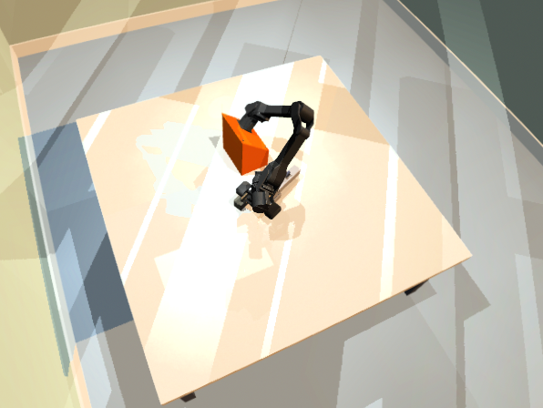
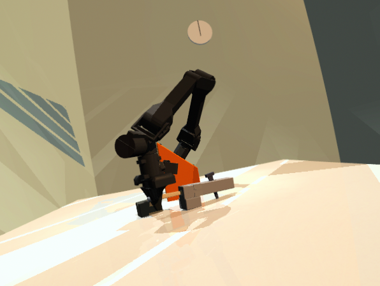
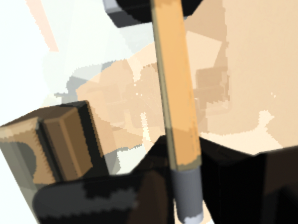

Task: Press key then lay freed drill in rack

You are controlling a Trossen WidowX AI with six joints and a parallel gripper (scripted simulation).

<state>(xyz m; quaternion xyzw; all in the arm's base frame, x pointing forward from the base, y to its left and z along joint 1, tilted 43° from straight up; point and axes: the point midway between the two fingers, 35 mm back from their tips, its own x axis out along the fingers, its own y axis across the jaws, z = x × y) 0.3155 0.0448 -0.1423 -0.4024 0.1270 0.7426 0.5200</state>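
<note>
My gripper tip is now 20 mm past the drill, 30 mm to the right of it and 30 mm below it. From my gripper tip the other things lie so: t-shaped key (90 mm behind, 170 mm to the left, 30 mm above); then rack block (60 mm behind, 40 mm to the right); then housing block (80 mm behind, 140 mm to the left, 20 mm above).
</note>
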